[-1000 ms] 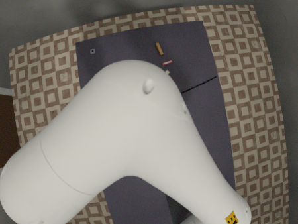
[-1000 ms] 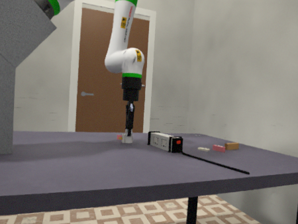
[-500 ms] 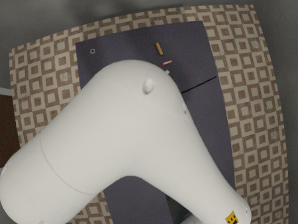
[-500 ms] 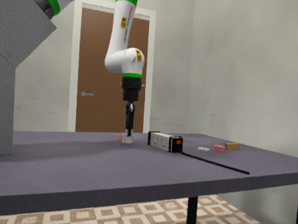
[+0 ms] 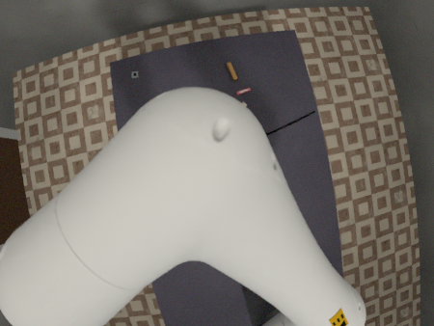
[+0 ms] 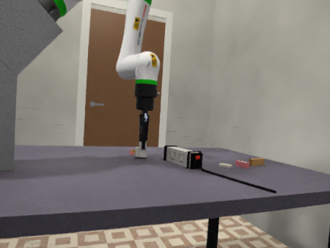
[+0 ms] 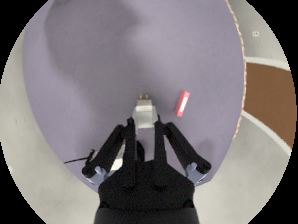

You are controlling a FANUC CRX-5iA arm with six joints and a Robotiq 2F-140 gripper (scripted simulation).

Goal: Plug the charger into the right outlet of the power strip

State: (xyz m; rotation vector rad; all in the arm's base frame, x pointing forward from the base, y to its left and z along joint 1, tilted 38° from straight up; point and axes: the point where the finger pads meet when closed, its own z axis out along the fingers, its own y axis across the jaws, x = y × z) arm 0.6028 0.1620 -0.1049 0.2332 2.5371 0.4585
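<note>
The power strip is 15 cm ahead of my hand, 12 cm to the right of it and 1 cm below it. Also, from my hand: charger: 1 cm behind, 1 cm below; then red switch: 16 cm ahead, 22 cm to the right.
</note>
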